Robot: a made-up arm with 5 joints.
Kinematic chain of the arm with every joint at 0, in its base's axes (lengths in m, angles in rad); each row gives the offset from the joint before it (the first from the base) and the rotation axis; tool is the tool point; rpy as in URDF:
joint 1: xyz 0 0 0.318 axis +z
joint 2: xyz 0 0 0 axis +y
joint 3: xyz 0.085 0 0.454 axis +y
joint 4: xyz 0.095 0 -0.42 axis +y
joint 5: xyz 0.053 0 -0.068 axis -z
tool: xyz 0 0 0 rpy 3.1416 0 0
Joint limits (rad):
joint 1: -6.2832..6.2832
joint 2: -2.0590..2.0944
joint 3: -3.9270..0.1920
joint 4: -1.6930..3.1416
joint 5: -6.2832..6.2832
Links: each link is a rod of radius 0.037 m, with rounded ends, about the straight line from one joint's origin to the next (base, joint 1, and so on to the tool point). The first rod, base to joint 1, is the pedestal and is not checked.
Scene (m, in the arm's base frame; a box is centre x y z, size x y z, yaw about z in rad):
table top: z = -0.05
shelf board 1: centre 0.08 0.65 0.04 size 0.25 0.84 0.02 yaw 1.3
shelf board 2: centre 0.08 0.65 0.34 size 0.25 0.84 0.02 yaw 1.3
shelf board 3: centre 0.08 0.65 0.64 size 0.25 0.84 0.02 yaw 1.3
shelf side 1: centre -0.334 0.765 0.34 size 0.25 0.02 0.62 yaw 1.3
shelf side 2: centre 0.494 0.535 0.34 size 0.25 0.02 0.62 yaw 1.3
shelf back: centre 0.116 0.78 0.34 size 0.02 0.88 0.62 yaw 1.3
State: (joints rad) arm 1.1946 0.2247 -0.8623 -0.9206 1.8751
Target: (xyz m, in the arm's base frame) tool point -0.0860 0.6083 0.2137
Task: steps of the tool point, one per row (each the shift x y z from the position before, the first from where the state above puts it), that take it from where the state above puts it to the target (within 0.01 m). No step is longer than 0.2 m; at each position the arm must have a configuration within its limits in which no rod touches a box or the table.
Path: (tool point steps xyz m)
1: -0.0246 -0.1022 0.0083
2: -0.0328 -0.1046 -0.0083
3: -0.0785 0.0762 -0.0897
4: -0.1058 0.0326 -0.1016
5: -0.1092 -0.0202 -0.1079
6: 0.0175 0.0971 -0.0036
7: 0.0347 0.0909 0.0036

